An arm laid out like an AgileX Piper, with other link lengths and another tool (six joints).
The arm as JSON. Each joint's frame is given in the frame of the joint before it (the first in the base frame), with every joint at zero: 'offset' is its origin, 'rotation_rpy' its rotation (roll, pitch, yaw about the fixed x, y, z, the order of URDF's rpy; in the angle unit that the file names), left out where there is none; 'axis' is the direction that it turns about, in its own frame. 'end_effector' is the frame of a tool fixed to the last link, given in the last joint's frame.
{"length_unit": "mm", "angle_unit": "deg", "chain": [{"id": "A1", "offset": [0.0, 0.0, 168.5], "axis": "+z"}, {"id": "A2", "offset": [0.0, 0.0, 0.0], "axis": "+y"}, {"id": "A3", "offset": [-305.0, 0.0, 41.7], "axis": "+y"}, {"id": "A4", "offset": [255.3, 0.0, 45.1], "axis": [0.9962, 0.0, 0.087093]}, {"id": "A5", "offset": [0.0, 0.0, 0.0], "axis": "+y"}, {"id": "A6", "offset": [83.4, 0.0, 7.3], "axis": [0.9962, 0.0, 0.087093]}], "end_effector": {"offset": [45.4, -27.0, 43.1], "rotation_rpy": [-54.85, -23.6, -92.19]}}
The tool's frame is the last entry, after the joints.
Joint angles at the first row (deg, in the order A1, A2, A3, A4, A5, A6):
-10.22, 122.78, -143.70, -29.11, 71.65, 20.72
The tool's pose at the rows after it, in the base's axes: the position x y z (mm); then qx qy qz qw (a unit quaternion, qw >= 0):
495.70, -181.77, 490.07, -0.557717, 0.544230, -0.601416, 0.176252
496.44, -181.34, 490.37, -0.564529, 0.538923, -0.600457, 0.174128
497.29, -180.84, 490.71, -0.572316, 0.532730, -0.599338, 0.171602
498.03, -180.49, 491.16, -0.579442, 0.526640, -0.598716, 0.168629
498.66, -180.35, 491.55, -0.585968, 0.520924, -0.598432, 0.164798
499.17, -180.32, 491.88, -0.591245, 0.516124, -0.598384, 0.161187
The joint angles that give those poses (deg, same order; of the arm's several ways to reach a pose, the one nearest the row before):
-10.22, 122.78, -143.71, -29.11, 71.63, 20.03
-10.22, 122.78, -143.70, -29.11, 71.60, 19.01
-10.22, 122.78, -143.70, -29.12, 71.56, 17.83
-10.23, 122.78, -143.70, -29.22, 71.50, 16.74
-10.22, 122.80, -143.70, -29.44, 71.46, 15.75
-10.22, 122.83, -143.70, -29.69, 71.42, 14.95

